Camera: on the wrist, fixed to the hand. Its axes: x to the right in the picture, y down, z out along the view.
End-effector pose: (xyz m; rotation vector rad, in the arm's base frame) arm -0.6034 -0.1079 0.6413 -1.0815 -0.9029 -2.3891
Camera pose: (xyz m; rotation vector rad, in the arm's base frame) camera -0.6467 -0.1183 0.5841 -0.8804 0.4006 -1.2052
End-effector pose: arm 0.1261 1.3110 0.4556 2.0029 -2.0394 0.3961
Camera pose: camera 0.1653 1.3464 0.5052 -0.1553 -2.7395 0.5318
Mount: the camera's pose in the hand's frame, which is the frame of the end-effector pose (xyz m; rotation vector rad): -0.0155 -0.0394 -0.0588 -0.2816 0.3005 1.5751
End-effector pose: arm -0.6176 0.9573 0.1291 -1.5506 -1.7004 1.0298
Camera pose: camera -0.5861 0.9499 0.1939 2.8737 0.1124 -0.9810
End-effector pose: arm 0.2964 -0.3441 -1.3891 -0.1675 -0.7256 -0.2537
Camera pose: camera 0.3112 -0.3931 -1.4404 -0.8807 -0.0998 1.1098
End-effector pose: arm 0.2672 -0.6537 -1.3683 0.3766 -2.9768 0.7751
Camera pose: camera 0.2907 -0.6550 -1.2998 1.9527 2.4036 -0.2554
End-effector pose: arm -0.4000 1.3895 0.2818 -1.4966 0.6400 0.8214
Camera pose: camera -0.3706 1.3337 0.3175 -1.1416 2.0826 1.8964
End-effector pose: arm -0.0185 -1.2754 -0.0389 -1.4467 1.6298 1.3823
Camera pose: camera 0.0355 -1.3196 -0.0193 0.1231 -2.0174 -1.4503
